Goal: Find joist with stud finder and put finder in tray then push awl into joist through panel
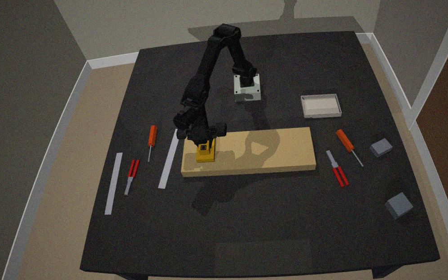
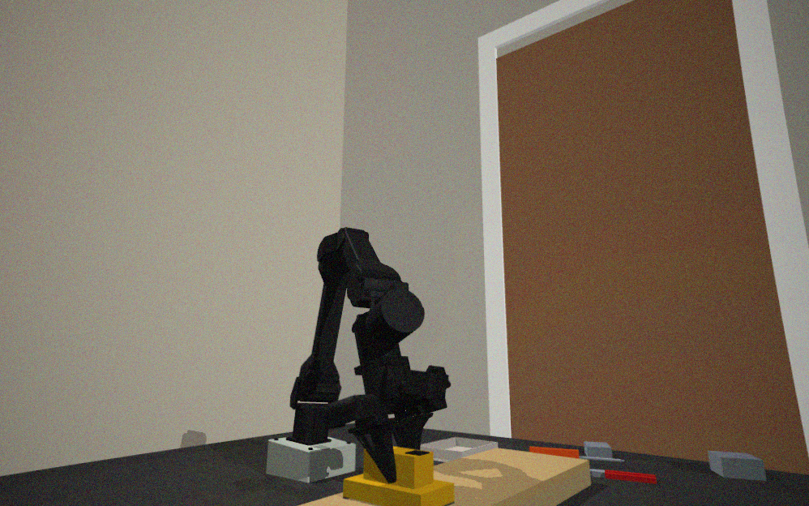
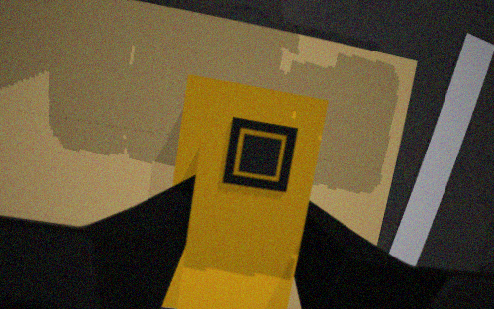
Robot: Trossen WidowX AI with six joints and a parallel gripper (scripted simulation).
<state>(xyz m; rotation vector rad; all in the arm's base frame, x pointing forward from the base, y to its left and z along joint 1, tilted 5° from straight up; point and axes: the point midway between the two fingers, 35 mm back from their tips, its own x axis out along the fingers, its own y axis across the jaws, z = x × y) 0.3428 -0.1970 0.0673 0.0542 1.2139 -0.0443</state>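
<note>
My gripper tip is 190 mm past the white tray, 510 mm to the right of it and 50 mm above it. Also, from my gripper tip: awl 190 mm behind, 50 mm to the right, 60 mm below; yellow stud finder 10 mm ahead, 20 mm above.
</note>
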